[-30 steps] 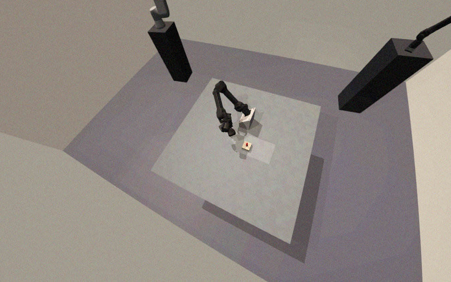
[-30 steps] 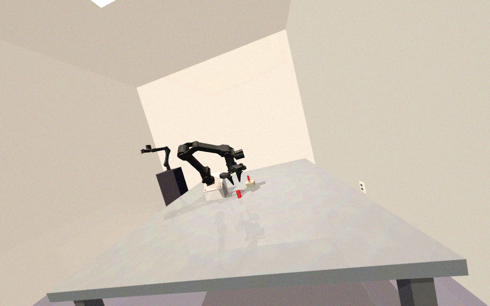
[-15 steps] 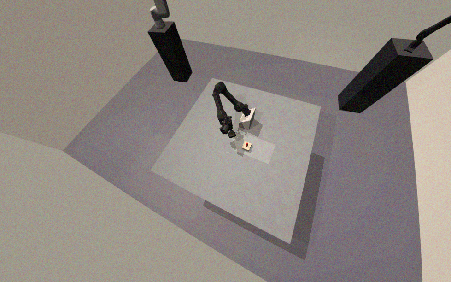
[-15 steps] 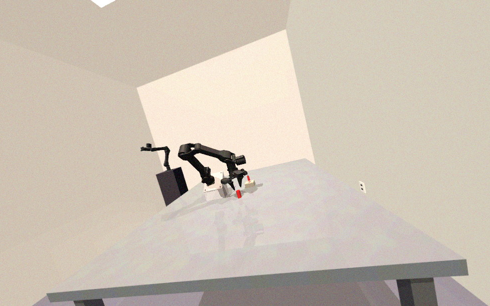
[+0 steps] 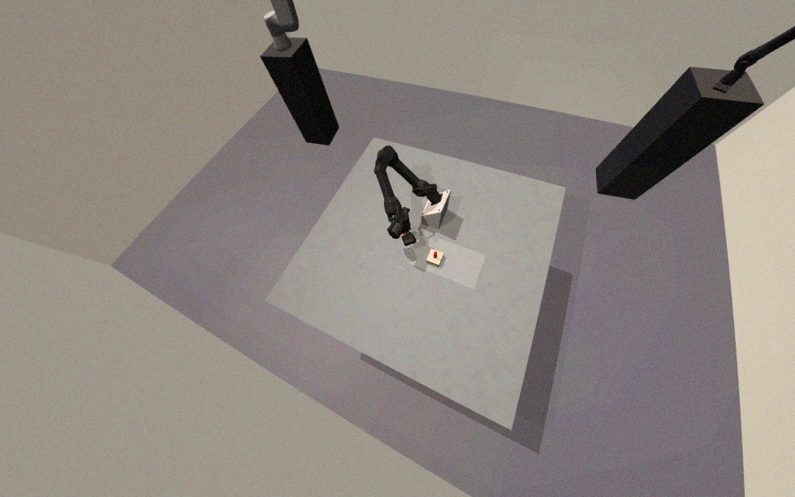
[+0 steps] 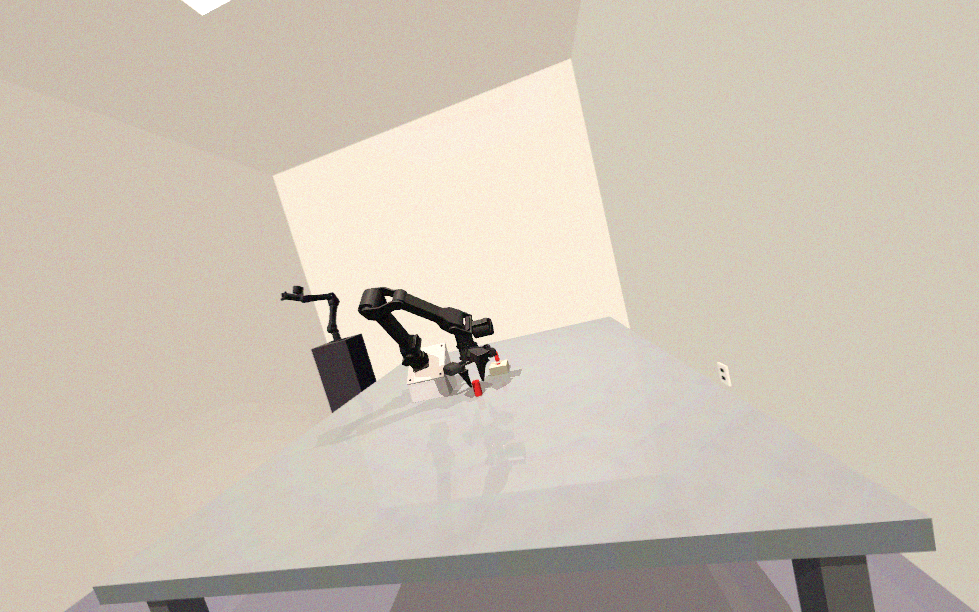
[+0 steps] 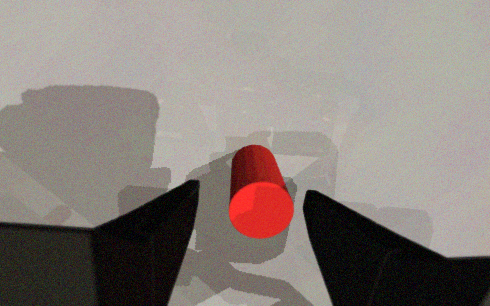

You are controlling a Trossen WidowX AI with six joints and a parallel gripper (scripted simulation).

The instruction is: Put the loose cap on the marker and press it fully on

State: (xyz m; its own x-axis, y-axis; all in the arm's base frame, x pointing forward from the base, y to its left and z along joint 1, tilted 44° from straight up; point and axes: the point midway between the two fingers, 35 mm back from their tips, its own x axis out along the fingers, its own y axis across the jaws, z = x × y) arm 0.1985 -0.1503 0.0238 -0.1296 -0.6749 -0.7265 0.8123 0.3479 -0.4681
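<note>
The red cap is 1 cm below my gripper tip. Round my gripper tip: holder block 8 cm ahead, 18 cm to the left, 2 cm below.
</note>
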